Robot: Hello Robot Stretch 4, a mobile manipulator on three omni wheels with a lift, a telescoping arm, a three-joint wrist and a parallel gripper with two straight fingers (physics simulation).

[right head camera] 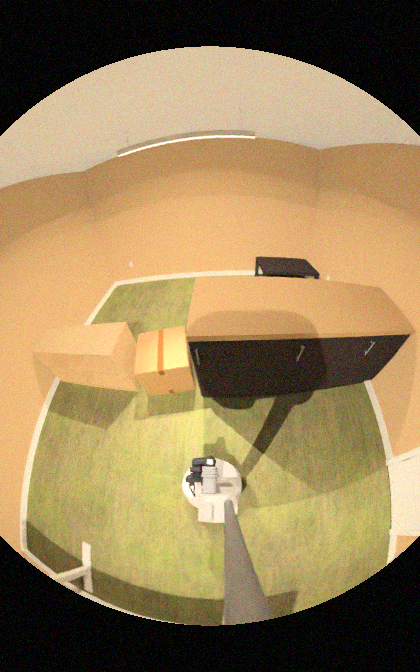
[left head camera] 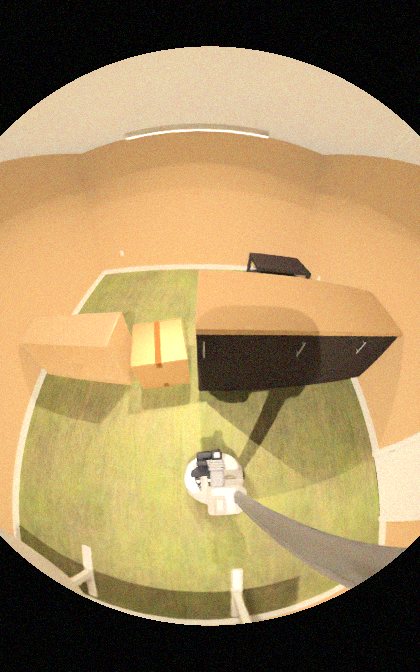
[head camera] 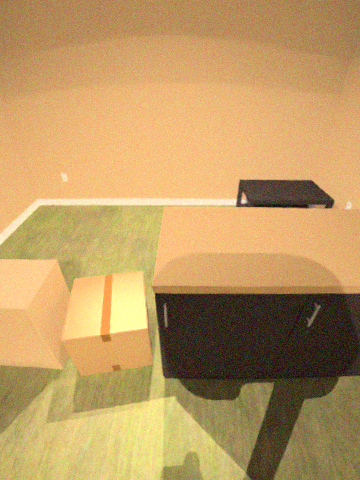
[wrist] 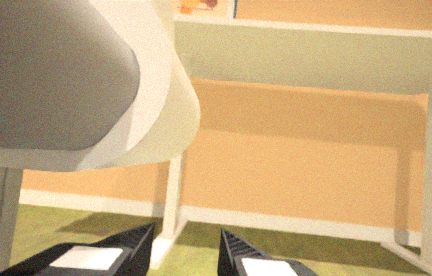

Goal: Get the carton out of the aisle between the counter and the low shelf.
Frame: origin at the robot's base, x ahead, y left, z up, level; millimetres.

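Where they show: gripper, fingertip midpoint: [wrist: 186, 246].
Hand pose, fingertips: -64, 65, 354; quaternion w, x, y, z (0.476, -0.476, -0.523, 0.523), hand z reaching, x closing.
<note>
After its pixels a point has its place, as x, y, z.
A closed tan carton [head camera: 127, 312] @(968, 317, 379) [left head camera: 172, 345] [right head camera: 175, 350] with a brown tape strip stands upright on the floor between the low shelf [head camera: 30, 325] @(900, 894, 317) [left head camera: 82, 335] [right head camera: 90, 342] on its left and the counter [head camera: 240, 235] @(1024, -266, 883) [left head camera: 250, 295] [right head camera: 250, 300] on its right. A narrow gap shows between the carton and the counter in the head view. The carton's left side is very near the shelf; whether they touch I cannot tell. My gripper [wrist: 186, 246] @(-64, 65, 354) is open with nothing between its fingers. It is folded in over my base, well away from the carton, which does not show in the wrist view.
A black low table [head camera: 285, 191] @(2546, -1114, 423) [left head camera: 279, 264] [right head camera: 286, 266] stands behind the counter by the back wall. A white desk [wrist: 300, 55] @(-1126, 380, 898) stands on the side my wrist camera faces; its leg [left head camera: 87, 567] [right head camera: 87, 565] shows low in the head views. Green floor lies between my base and the carton.
</note>
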